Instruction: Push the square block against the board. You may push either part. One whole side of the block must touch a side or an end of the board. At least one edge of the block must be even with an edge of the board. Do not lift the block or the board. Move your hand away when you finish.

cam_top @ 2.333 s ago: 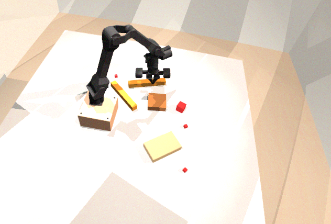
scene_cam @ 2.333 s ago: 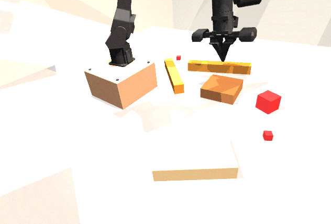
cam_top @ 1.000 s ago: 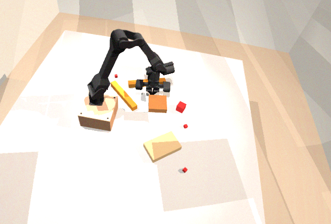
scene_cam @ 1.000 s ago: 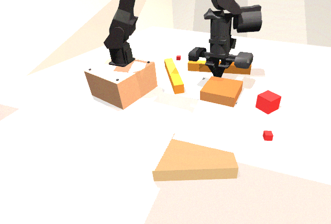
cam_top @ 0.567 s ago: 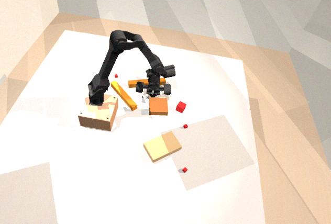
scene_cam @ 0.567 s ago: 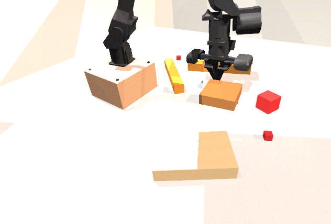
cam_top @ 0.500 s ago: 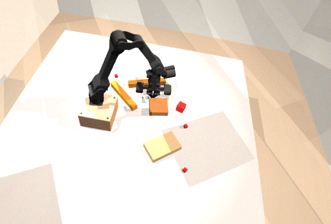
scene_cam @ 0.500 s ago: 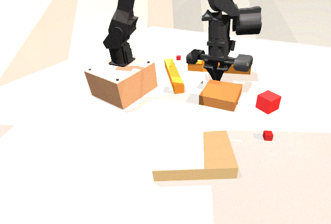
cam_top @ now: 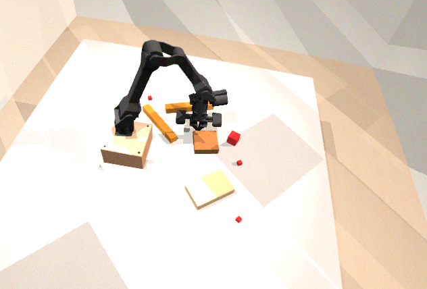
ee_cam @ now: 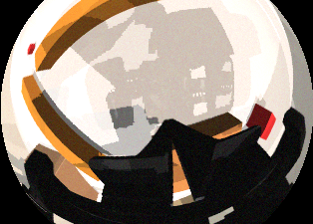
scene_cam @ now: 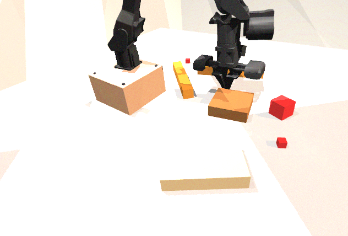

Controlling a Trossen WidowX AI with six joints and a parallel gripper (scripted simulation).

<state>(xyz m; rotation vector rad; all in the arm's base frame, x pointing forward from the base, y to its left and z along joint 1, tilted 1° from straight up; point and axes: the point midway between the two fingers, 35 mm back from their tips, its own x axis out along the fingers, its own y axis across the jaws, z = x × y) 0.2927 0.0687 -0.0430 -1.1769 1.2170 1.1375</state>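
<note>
The red cube is 150 mm ahead of my gripper tip, 40 mm to the right of it and 10 mm above it. The rest, counted from my gripper tip: square block: 30 mm ahead, 60 mm to the right, 10 mm above; then pale yellow slab: 40 mm ahead, 280 mm to the right, 10 mm above.
</note>
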